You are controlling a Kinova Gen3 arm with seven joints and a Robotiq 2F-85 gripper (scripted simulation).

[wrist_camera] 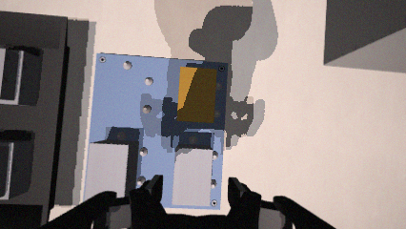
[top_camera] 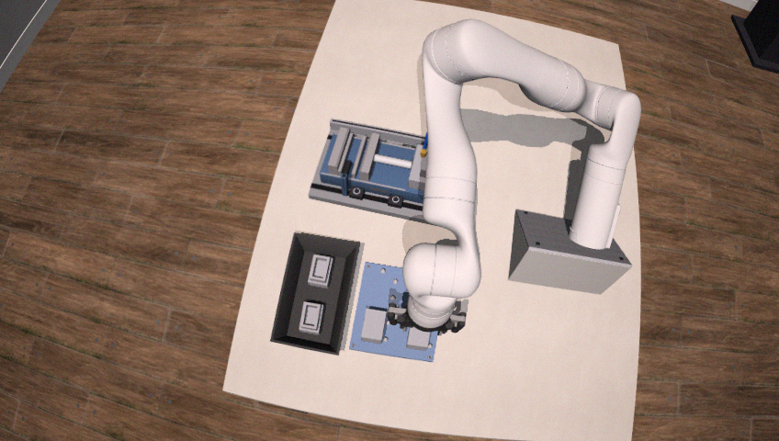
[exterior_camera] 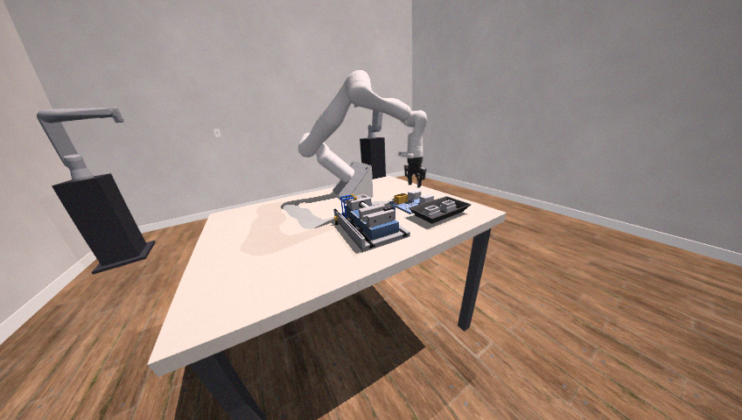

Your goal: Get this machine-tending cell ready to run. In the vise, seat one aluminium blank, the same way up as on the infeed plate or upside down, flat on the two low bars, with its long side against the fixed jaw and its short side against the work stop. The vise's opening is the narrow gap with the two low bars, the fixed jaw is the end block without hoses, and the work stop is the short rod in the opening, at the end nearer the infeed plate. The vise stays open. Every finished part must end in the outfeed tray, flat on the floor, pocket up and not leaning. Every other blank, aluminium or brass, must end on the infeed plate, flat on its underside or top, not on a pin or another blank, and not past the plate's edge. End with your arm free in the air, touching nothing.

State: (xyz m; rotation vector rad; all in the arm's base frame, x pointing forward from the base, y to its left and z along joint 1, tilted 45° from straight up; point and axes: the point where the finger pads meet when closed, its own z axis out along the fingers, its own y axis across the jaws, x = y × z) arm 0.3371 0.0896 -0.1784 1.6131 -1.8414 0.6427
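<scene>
The brass blank lies 90 mm to the right of my hand and 60 mm below it. Also, from my hand: white rod 360 mm to the right, 80 mm ahead, 10 mm below; hose block 340 mm to the right, 10 mm below; blue vise 360 mm to the right, 100 mm ahead, 40 mm below.
</scene>
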